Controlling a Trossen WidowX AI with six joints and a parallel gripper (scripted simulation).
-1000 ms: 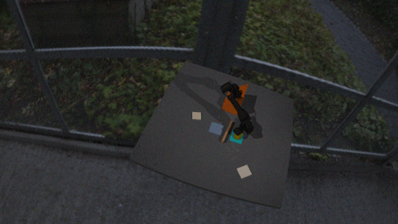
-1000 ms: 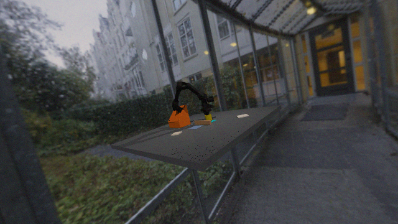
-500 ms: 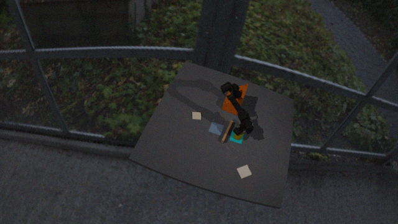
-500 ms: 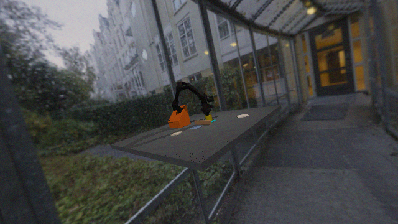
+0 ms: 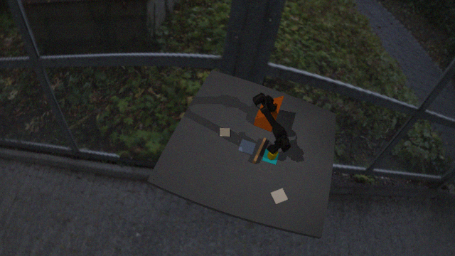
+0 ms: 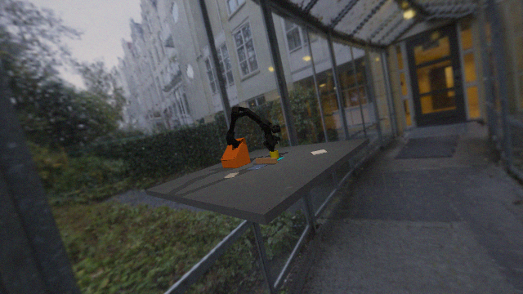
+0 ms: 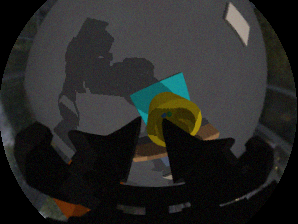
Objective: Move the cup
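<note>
Now: gripper tip 2 cm short of the yellow cup, 2 cm above it and 1 cm to the left of it. Round my gripper tip: grey-blue pad 21 cm to the right, 6 cm below, 3 cm ahead; then wooden bar 11 cm to the right, 4 cm below, 3 cm ahead; then teal pad 6 cm below, 3 cm ahead, 1 cm to the right.
</note>
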